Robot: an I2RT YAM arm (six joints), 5 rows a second.
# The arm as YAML. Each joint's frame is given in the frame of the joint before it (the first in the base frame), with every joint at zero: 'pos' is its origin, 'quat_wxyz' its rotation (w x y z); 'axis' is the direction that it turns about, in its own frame. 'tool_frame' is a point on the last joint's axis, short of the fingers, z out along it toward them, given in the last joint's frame.
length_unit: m
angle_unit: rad
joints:
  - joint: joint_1
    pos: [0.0, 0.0, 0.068]
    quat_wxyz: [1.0, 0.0, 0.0, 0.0]
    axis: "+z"
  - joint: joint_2
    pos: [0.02, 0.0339, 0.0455]
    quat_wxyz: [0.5, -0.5, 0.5, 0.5]
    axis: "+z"
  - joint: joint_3
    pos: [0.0, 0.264, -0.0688]
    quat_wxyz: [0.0, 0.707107, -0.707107, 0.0]
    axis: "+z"
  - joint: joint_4
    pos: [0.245, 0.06, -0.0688]
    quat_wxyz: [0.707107, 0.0, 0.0, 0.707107]
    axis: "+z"
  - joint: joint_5
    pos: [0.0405, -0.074, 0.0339]
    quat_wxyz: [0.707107, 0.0, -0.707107, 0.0]
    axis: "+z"
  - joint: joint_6
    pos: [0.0, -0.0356, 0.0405]
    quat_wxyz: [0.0, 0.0, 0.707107, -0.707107]
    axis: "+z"
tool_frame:
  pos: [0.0, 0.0, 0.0]
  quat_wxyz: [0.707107, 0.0, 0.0, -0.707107]
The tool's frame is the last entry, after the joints.
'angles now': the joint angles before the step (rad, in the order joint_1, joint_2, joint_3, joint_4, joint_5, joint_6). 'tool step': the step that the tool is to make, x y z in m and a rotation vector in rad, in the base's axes. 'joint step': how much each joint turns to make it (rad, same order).
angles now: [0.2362, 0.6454, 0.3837, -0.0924, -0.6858, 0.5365]
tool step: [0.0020, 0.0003, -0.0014, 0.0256, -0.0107, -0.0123]
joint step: [-0.0004, 0.0056, -0.0185, 0.0609, 0.0038, 0.0323]
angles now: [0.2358, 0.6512, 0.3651, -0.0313, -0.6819, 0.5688]
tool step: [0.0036, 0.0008, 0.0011, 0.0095, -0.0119, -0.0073]
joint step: [0.0006, 0.0199, 0.0000, 0.0406, 0.0055, 0.0110]
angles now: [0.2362, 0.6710, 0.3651, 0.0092, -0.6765, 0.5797]
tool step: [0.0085, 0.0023, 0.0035, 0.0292, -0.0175, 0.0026]
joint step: [0.0000, 0.0521, 0.0074, 0.0869, -0.0091, 0.0292]
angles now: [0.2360, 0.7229, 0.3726, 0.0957, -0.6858, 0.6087]
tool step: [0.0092, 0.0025, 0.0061, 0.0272, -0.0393, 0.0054]
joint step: [0.0002, 0.0542, 0.0138, 0.0979, -0.0089, 0.0203]
